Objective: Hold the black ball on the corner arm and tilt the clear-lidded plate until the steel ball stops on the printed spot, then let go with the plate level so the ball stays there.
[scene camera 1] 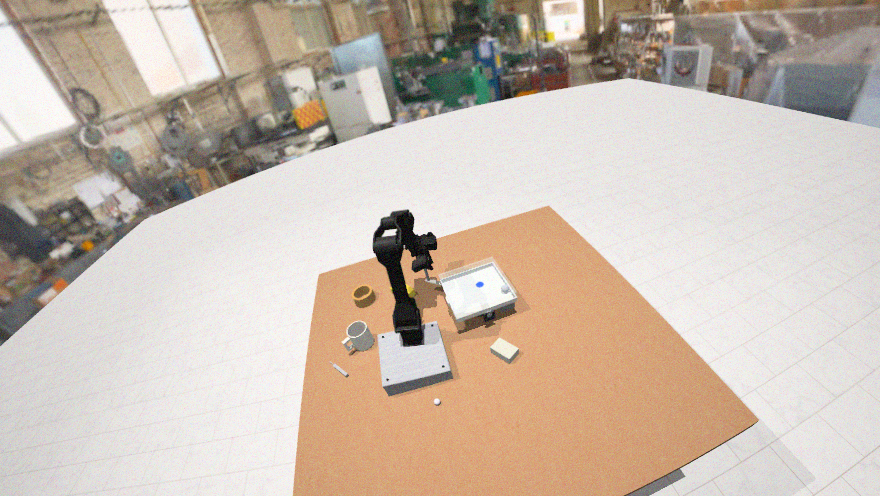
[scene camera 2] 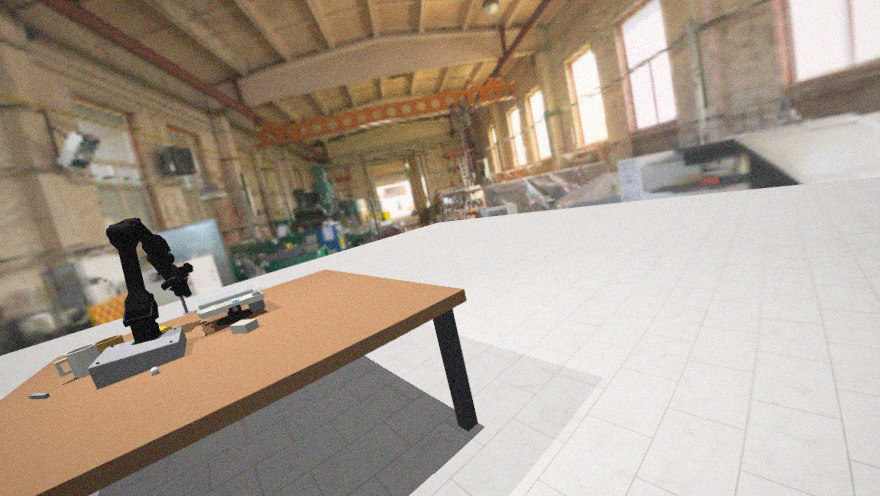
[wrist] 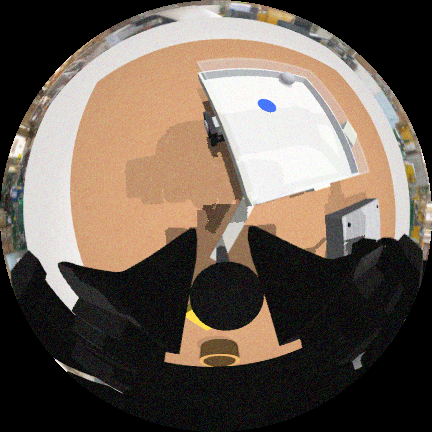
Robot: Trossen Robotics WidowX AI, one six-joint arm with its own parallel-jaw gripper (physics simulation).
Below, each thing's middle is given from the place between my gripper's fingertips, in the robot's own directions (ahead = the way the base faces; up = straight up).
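There is the white mug [scene camera 2: 79, 359], and counting from my hand it lies 31 cm behind, 24 cm to the right and 8 cm below.
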